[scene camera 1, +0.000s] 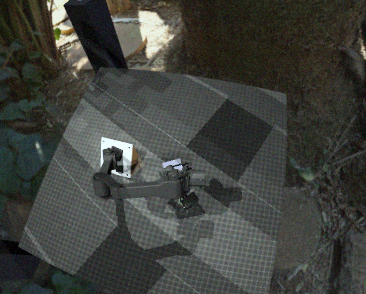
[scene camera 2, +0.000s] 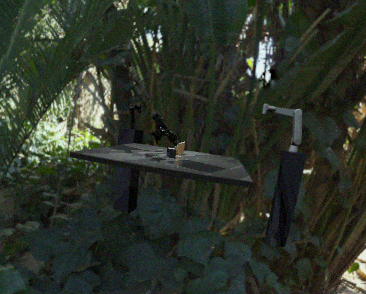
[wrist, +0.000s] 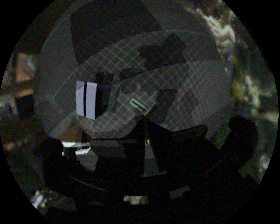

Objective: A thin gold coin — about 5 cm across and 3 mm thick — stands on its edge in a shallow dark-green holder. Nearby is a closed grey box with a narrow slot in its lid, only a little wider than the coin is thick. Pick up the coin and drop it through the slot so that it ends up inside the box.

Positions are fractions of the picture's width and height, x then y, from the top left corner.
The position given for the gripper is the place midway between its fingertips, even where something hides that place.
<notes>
The gripper (wrist: 0.52, 0.54) carries a gold coin.
</notes>
